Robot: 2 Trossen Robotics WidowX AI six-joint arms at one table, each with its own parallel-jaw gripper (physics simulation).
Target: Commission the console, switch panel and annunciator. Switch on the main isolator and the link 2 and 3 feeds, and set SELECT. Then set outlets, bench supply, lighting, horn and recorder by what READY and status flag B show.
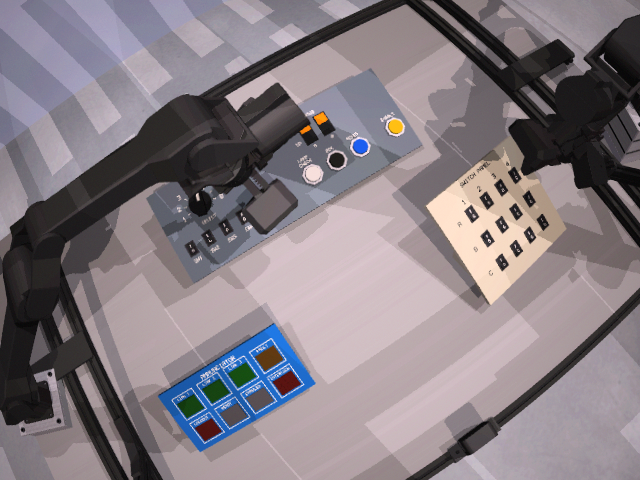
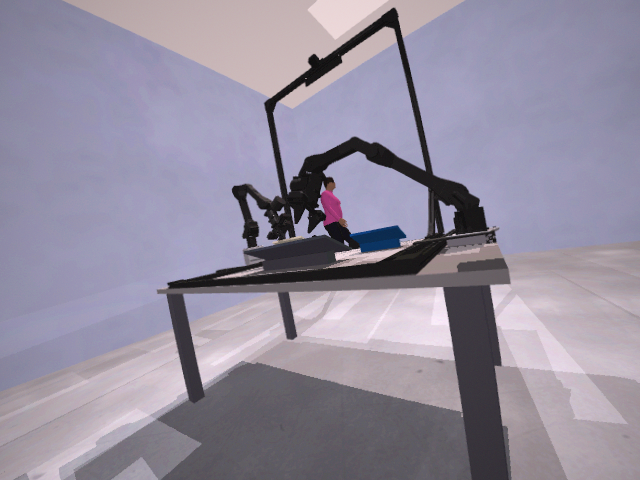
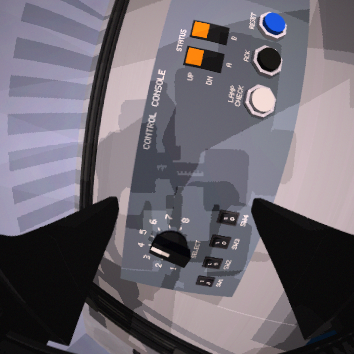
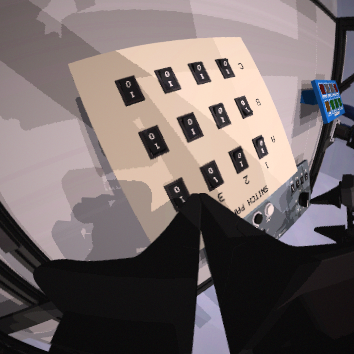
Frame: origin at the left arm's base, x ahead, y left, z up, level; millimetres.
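Where they show: left gripper, between the fingertips: [image 2: 302, 228] [image 3: 185, 204] [image 4: 311, 215]; right gripper, between the fingertips: [image 1: 523, 172] [image 4: 197, 199]; left arm's base, origin of its link: [image 1: 36, 402] [image 2: 472, 231] [image 4: 335, 130]; right arm's base, origin of its link: [image 2: 252, 247].
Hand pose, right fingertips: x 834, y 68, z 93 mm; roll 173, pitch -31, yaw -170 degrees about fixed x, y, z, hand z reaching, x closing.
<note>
Things, the pixels of their centre, and the offset from my right fingertips. "spot": a spot on its surface instead.
- grey console, middle of its body: [image 3: 217, 125] [image 1: 284, 171] [image 4: 267, 212] [image 2: 292, 255] dx -316, dy +166, dz -77 mm
- Status flag A, a spot on its surface: [image 3: 195, 57] spot: dx -268, dy +204, dz -39 mm
- flag B, a spot on its surface: [image 3: 201, 30] spot: dx -239, dy +211, dz -39 mm
- beige switch panel, middle of its body: [image 4: 195, 135] [image 1: 491, 219] dx -52, dy -20, dz -76 mm
- blue annunciator, middle of its body: [image 1: 234, 386] [image 3: 331, 338] [image 4: 322, 101] [image 2: 377, 241] dx -479, dy -127, dz -87 mm
- READY, a spot on its surface: [image 1: 233, 414] spot: dx -490, dy -168, dz -73 mm
- console's yellow button, middle of its body: [image 1: 395, 126] dx -132, dy +171, dz -61 mm
- blue RESET button, middle of its body: [image 3: 273, 23] [image 1: 360, 146] dx -196, dy +155, dz -61 mm
- black ACK button, middle of its body: [image 3: 268, 58] [image 1: 337, 159] dx -237, dy +145, dz -61 mm
- white LAMP CHECK button, middle of its body: [image 3: 261, 99] [image 1: 313, 173] dx -277, dy +135, dz -61 mm
The grey console [image 1: 374, 90] [image 2: 302, 249] [image 3: 270, 150] has its SELECT knob [image 1: 199, 204] [image 3: 176, 246] with the white mark near 3 and 4. Status flag A [image 3: 195, 57] and flag B [image 3: 201, 30] show orange at UP. My left gripper [image 3: 185, 204] [image 2: 305, 226] is open above the console, empty. My right gripper [image 4: 197, 199] [image 1: 526, 169] is shut and empty, its tips in front of the beige switch panel [image 1: 488, 293] [image 4: 100, 100] near A4. On the blue annunciator [image 1: 308, 381] [image 2: 377, 238], READY [image 1: 233, 414] is grey and the coloured tiles look dull.
The console's yellow button [image 1: 394, 126], blue RESET button [image 1: 360, 146] [image 3: 274, 23], black ACK button [image 1: 336, 160] [image 3: 268, 60] and white LAMP CHECK button [image 1: 312, 174] [image 3: 262, 100] stand raised. Black frame rails border the table. A person in pink [image 2: 331, 206] stands behind it.
</note>
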